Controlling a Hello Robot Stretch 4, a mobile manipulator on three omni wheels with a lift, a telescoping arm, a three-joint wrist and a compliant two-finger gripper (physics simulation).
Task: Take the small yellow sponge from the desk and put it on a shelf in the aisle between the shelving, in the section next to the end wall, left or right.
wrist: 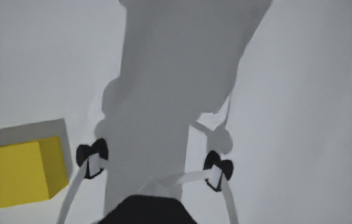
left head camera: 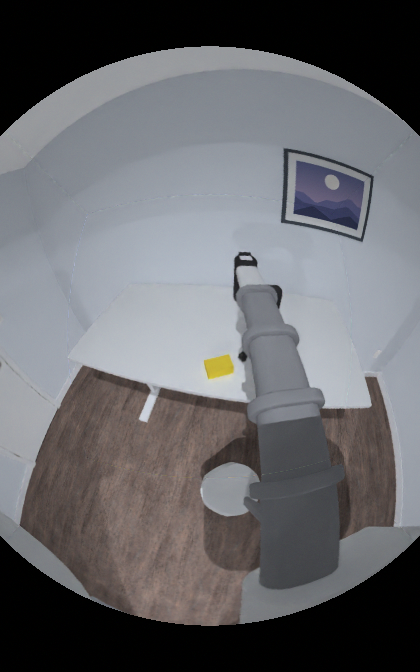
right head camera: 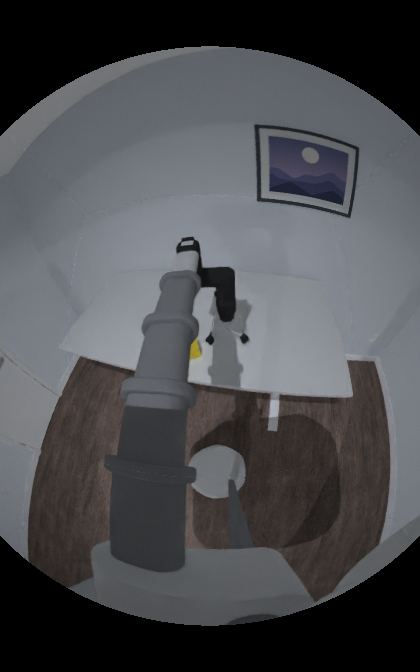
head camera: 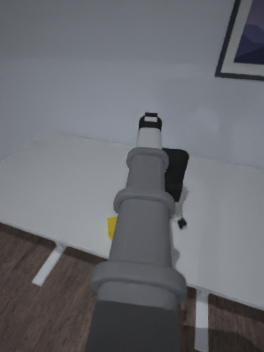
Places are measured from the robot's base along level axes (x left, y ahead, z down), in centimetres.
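Where they show: gripper, between the fingertips: (wrist: 156,157).
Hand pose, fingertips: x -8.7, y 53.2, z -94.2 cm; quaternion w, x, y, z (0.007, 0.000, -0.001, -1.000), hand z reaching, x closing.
Observation:
After its pixels a point has its place.
The small yellow sponge (head camera: 112,228) {x 10.3, y 47.2, z -96.9 cm} (left head camera: 218,367) (right head camera: 195,350) (wrist: 22,172) {x 4.9, y 50.9, z -96.8 cm} lies on the white desk (head camera: 60,190) {x 40.2, y 68.2, z -92.3 cm} (left head camera: 150,325) (right head camera: 300,340) near its front edge, partly covered by my arm in the head and right head camera views. My gripper (right head camera: 227,339) (wrist: 156,157) {x -8.7, y 53.2, z -94.2 cm} is open and empty, over the desk, with its fingers pointing towards the front edge in the right head camera view. In the wrist view the sponge is left of the left fingertip, apart from it, cut off by the image edge. The shelving does not show in these views.
The telescoping arm (head camera: 142,230) {x 0.0, y 21.1, z -135.9 cm} (left head camera: 277,360) (right head camera: 167,345) reaches out across the desk to near the back wall. A framed picture (left head camera: 327,195) (right head camera: 307,170) hangs on that wall. A round white object (left head camera: 227,490) (right head camera: 215,470) is in front of the desk. Desk legs (head camera: 49,265) (right head camera: 273,412) stand below the front edge.

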